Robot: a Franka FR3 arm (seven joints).
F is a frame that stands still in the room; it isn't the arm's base.
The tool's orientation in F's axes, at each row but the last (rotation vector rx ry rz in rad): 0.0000, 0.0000, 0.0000; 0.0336, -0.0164, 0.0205; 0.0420, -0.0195, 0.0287; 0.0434, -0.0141, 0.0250; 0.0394, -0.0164, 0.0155; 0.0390, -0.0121, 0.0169; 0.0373, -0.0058, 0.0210; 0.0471, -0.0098, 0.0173; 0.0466, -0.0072, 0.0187; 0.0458, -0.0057, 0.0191; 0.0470, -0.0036, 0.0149
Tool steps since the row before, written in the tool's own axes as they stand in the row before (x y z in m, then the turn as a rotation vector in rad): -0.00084, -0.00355, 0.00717, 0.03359, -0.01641, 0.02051; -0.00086, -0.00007, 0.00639, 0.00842, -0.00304, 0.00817; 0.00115, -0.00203, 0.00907, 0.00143, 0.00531, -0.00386; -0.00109, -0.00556, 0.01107, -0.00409, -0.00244, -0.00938; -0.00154, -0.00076, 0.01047, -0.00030, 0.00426, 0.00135; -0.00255, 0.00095, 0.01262, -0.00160, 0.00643, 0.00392; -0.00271, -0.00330, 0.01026, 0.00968, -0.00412, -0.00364; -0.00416, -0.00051, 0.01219, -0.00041, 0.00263, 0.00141; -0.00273, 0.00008, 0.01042, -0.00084, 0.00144, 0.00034; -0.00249, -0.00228, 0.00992, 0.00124, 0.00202, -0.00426; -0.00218, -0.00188, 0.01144, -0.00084, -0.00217, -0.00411
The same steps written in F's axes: -0.00084, -0.00355, 0.00717, 0.03359, -0.01641, 0.02051; -0.00096, -0.00030, 0.00637, 0.00835, -0.00314, 0.00820; 0.00104, -0.00238, 0.00900, 0.00135, 0.00551, -0.00361; -0.00110, -0.00606, 0.01080, -0.00390, -0.00213, -0.00954; -0.00170, -0.00120, 0.01040, -0.00039, 0.00420, 0.00151; -0.00271, 0.00041, 0.01261, -0.00176, 0.00624, 0.00415; -0.00270, -0.00374, 0.01011, 0.00978, -0.00378, -0.00373; -0.00426, -0.00116, 0.01211, -0.00047, 0.00255, 0.00153; -0.00280, -0.00046, 0.01039, -0.00087, 0.00141, 0.00040; -0.00250, -0.00278, 0.00979, 0.00122, 0.00224, -0.00416; -0.00219, -0.00245, 0.01133, -0.00079, -0.00199, -0.00421
